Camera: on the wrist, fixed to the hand. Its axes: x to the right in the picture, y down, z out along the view.
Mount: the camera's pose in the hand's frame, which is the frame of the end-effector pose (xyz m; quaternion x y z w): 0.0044 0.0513 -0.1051 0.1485 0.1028 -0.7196 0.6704
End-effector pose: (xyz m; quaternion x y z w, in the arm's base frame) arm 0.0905 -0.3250 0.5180 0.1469 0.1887 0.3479 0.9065
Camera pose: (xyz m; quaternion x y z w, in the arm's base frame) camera 0.0173 -0.2711 0.4443 0.0615 0.3771 -0.4320 0.8169
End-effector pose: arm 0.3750 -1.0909 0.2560 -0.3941 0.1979 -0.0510 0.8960
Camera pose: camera 0.3342 -1.1290 0.1531 -0.2683 -0.0664 -0.7489 0.6022
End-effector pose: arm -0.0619 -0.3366 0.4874 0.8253 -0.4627 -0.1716 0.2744
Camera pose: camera -0.0375 -0.3311 0.6017 -0.9447 -0.2864 0.1590 0.0145
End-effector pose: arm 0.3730 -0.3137 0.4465 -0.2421 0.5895 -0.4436 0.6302
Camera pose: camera 0.2860 -0.2694 0.3820 -0.4473 0.2199 -0.8633 0.0786
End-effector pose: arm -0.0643 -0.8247 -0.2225 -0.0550 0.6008 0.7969 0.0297
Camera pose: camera -0.0690 -0.9399 -0.2027 -0.5468 0.4846 0.4180 0.5398
